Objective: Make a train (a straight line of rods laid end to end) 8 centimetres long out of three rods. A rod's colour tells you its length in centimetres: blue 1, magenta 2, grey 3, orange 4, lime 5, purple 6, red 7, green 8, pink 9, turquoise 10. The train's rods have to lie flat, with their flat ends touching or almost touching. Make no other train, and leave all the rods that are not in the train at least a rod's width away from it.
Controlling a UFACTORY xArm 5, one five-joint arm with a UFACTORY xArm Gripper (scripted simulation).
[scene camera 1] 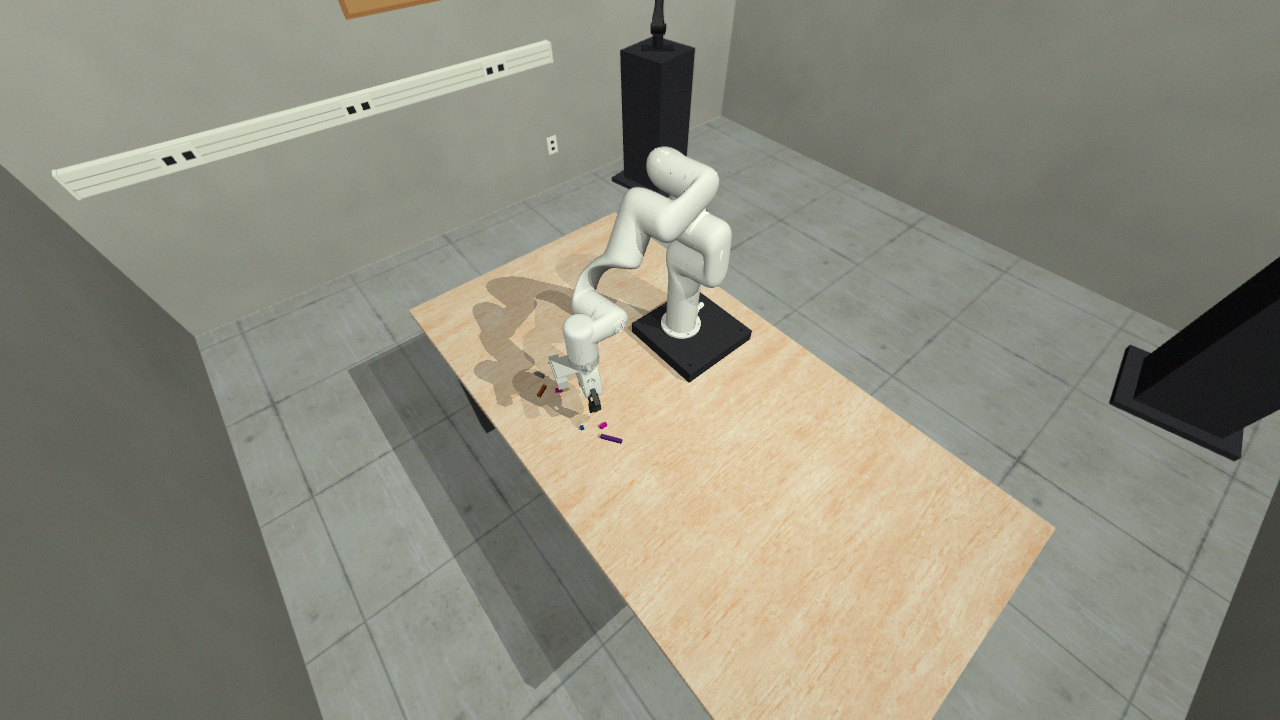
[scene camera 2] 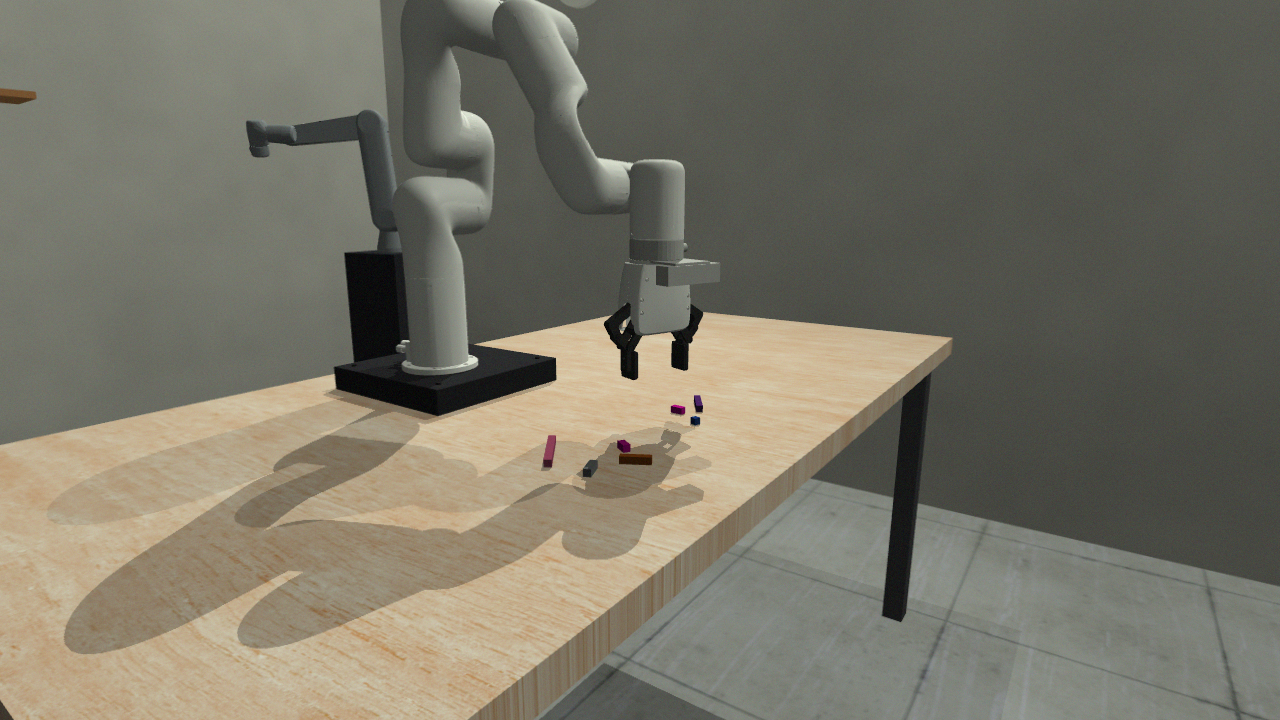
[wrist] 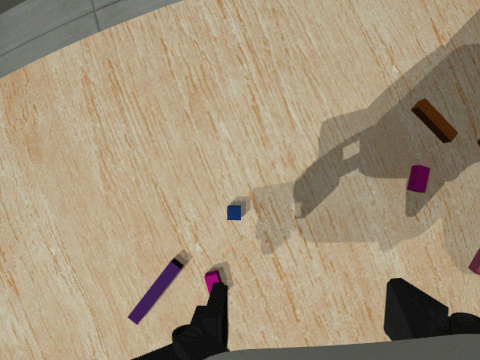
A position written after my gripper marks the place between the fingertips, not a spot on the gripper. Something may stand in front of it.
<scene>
I see my gripper (scene camera 2: 655, 373) and a purple rod (wrist: 173, 268).
My gripper shows as well in scene camera 1 (scene camera 1: 590, 397) and in the wrist view (wrist: 308, 308).
</scene>
